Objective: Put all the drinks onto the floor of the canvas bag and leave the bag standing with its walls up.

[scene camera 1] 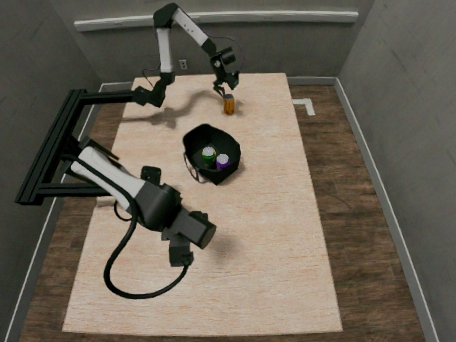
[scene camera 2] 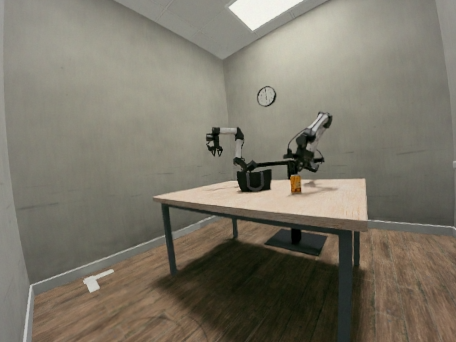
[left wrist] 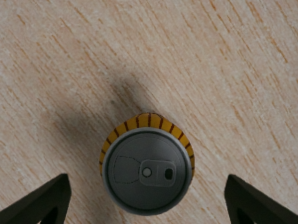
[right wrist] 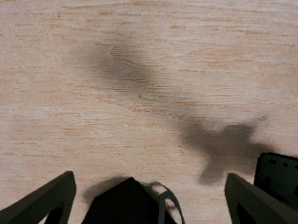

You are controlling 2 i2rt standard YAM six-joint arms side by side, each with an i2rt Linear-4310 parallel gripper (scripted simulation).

Path:
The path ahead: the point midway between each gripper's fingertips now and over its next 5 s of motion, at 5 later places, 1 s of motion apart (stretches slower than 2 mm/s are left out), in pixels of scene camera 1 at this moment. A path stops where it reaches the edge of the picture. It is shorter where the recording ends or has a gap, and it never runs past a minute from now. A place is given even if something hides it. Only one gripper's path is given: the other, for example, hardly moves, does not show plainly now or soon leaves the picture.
My right gripper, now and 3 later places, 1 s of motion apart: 190,232; 243,238; 288,216; 291,214

